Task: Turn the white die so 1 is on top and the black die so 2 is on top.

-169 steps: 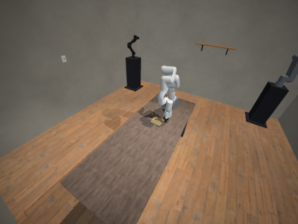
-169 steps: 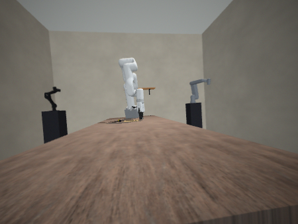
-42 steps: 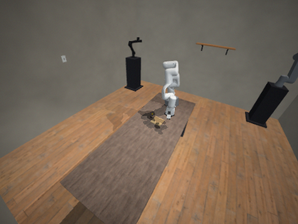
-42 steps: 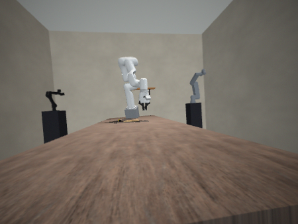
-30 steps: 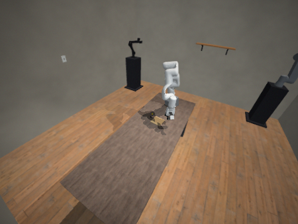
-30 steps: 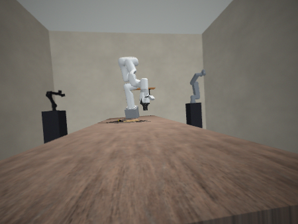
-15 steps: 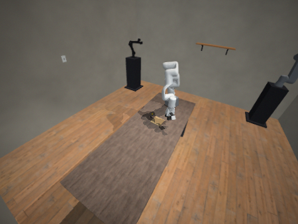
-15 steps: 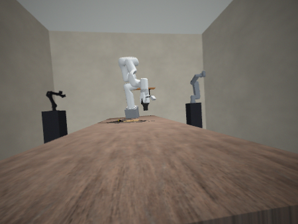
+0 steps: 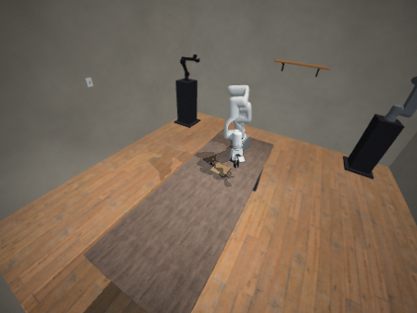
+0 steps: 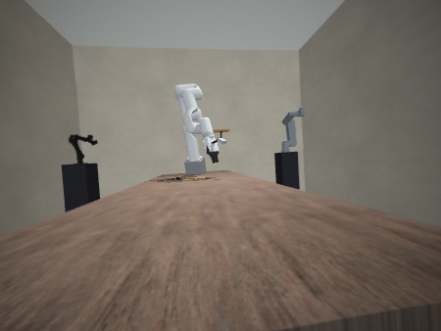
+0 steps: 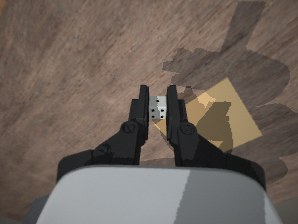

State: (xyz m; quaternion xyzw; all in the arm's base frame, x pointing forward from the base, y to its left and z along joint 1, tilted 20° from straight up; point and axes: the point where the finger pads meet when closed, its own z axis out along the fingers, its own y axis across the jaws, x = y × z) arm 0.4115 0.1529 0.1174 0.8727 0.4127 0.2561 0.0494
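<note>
The white die is 20 mm below my hand. The rest, counted from my hand: tan mat: 140 mm to the right, 120 mm below; small yellow die: 90 mm behind, 270 mm to the right, 110 mm below; black die: 20 mm behind, 250 mm to the right, 110 mm below.
</note>
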